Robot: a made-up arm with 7 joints. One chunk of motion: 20 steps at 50 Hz.
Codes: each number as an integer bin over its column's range. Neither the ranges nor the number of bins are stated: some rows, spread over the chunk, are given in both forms.
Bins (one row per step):
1: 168 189 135 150 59 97
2: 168 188 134 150 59 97
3: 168 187 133 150 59 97
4: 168 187 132 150 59 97
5: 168 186 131 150 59 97
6: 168 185 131 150 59 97
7: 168 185 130 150 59 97
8: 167 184 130 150 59 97
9: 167 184 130 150 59 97
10: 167 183 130 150 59 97
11: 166 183 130 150 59 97
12: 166 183 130 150 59 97
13: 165 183 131 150 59 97
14: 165 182 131 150 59 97
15: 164 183 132 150 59 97
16: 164 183 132 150 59 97
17: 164 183 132 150 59 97
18: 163 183 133 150 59 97
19: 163 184 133 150 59 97
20: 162 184 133 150 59 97
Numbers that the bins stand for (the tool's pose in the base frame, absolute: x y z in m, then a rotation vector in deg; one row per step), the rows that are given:
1: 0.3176 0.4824 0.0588 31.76 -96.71 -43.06
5: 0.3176 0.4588 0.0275 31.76 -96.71 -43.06
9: 0.3098 0.4431 0.0196 31.76 -96.71 -43.06
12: 0.3020 0.4353 0.0196 31.76 -96.71 -43.06
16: 0.2863 0.4353 0.0353 31.76 -96.71 -43.06
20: 0.2706 0.4431 0.0431 31.76 -96.71 -43.06
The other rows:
2: 0.3176 0.4745 0.0510 31.76 -96.71 -43.06
3: 0.3176 0.4667 0.0431 31.76 -96.71 -43.06
4: 0.3176 0.4667 0.0353 31.76 -96.71 -43.06
6: 0.3176 0.4510 0.0275 31.76 -96.71 -43.06
7: 0.3176 0.4510 0.0196 31.76 -96.71 -43.06
8: 0.3098 0.4431 0.0196 31.76 -96.71 -43.06
10: 0.3098 0.4353 0.0196 31.76 -96.71 -43.06
11: 0.3020 0.4353 0.0196 31.76 -96.71 -43.06
13: 0.2941 0.4353 0.0275 31.76 -96.71 -43.06
14: 0.2941 0.4275 0.0275 31.76 -96.71 -43.06
15: 0.2863 0.4353 0.0353 31.76 -96.71 -43.06
17: 0.2863 0.4353 0.0353 31.76 -96.71 -43.06
18: 0.2784 0.4353 0.0431 31.76 -96.71 -43.06
19: 0.2784 0.4431 0.0431 31.76 -96.71 -43.06

